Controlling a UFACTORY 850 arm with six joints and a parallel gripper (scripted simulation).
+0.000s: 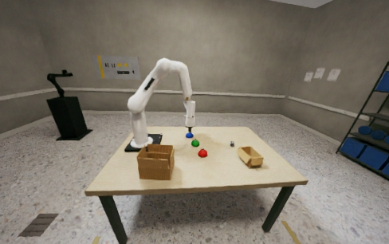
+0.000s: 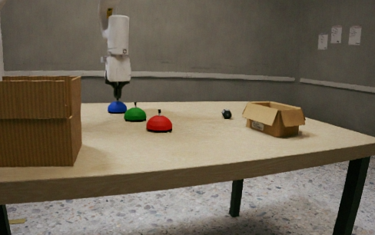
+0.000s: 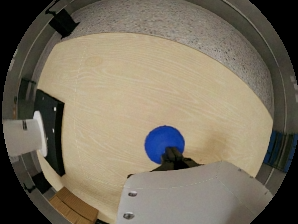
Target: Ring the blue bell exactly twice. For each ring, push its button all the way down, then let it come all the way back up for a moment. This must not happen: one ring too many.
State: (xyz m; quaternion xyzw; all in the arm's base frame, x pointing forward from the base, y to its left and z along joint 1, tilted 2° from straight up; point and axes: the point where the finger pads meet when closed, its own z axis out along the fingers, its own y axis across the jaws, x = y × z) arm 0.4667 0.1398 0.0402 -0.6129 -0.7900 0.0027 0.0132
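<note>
Now: the blue bell 4 cm below my hand. From my hand the other things lie so: small dark object: 41 cm ahead, 21 cm to the right, 6 cm below; then red bell: 32 cm to the right, 8 cm ahead, 4 cm below; then green bell: 16 cm to the right, 4 cm below, 4 cm ahead.
</note>
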